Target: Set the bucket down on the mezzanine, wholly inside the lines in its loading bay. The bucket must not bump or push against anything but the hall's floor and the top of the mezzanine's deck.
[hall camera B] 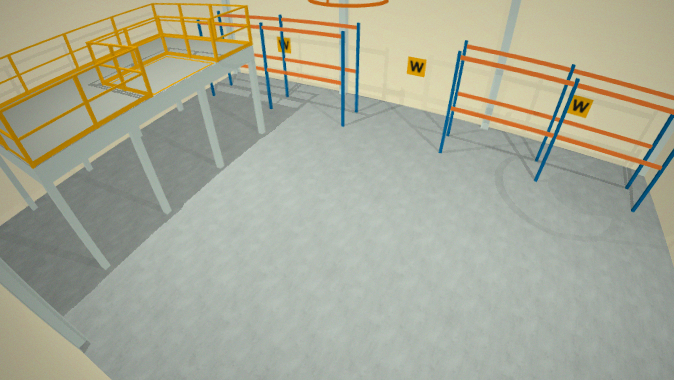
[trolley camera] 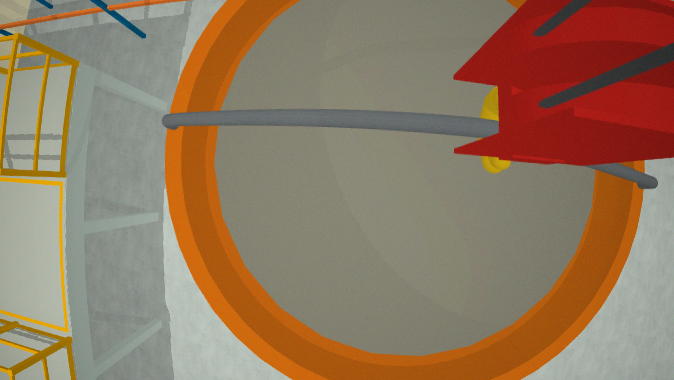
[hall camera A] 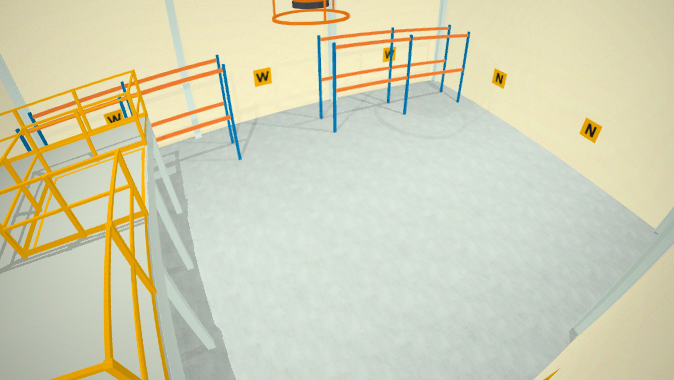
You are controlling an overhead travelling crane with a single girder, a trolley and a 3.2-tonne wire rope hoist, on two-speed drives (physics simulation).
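Note:
The orange bucket (hall camera A: pixel 311 23) (hall camera B: pixel 348 6) (trolley camera: pixel 195 165) hangs high. Its base ring and dark outlet show at the top edge of the hall camera A view; part of its ring shows in hall camera B. In the trolley view its round rim lies to the right of the mezzanine (hall camera A: pixel 60 310) (hall camera B: pixel 115 131) (trolley camera: pixel 77 200), with floor visible between them. My yellow hook (trolley camera: pixel 490 110), below the red block, holds the bucket's grey bail. The block partly hides it. The loading bay (hall camera A: pixel 144 170) (hall camera B: pixel 190 58) (trolley camera: pixel 63 240) is outlined in yellow on the deck, between railed stretches, with no rail along its hall-side edge.
Yellow railings (hall camera A: pixel 107 300) (hall camera B: pixel 85 102) (trolley camera: pixel 70 120) stand on the deck on both sides of the bay. Blue and orange racks (hall camera A: pixel 334 90) (hall camera B: pixel 343 80) stand along the W wall, one near the mezzanine's far end. Another rack (hall camera B: pixel 557 127) stands farther right in hall camera B.

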